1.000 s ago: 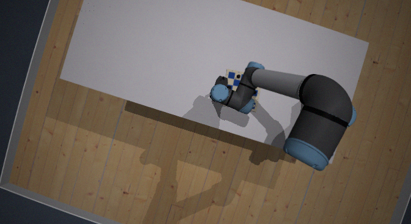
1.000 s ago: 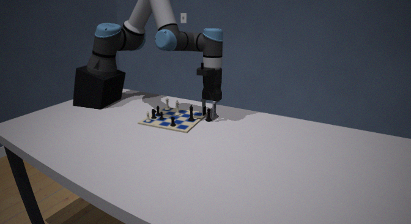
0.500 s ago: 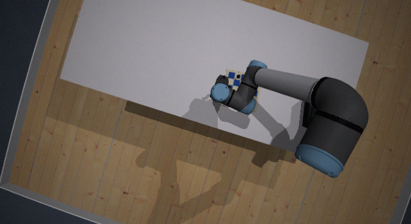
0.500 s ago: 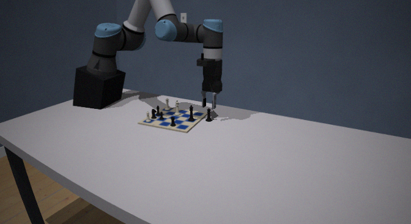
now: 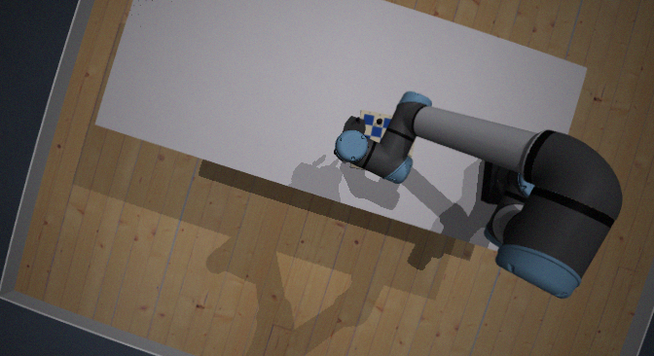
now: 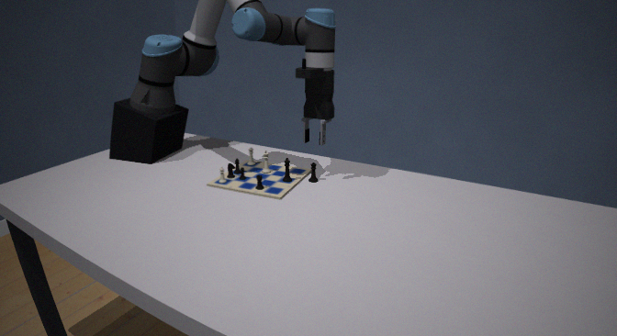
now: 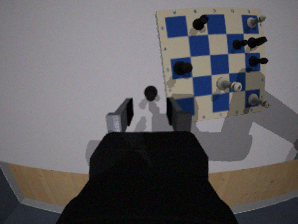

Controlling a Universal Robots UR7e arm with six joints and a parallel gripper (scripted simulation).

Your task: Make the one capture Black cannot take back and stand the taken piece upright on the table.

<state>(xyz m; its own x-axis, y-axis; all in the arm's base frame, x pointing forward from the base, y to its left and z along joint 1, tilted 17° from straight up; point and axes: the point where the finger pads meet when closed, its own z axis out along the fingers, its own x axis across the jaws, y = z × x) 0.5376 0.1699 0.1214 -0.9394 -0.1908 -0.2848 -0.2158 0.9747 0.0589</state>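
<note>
My hand is 22 cm past the white piece, 4 cm to the left of it and 9 cm above it. From my hand the other things lie so: blue-and-cream chessboard 12 cm behind, 8 cm to the right, 12 cm below; tall black piece 4 cm behind, 6 cm to the right, 9 cm below; black chess piece 10 cm below.
</note>
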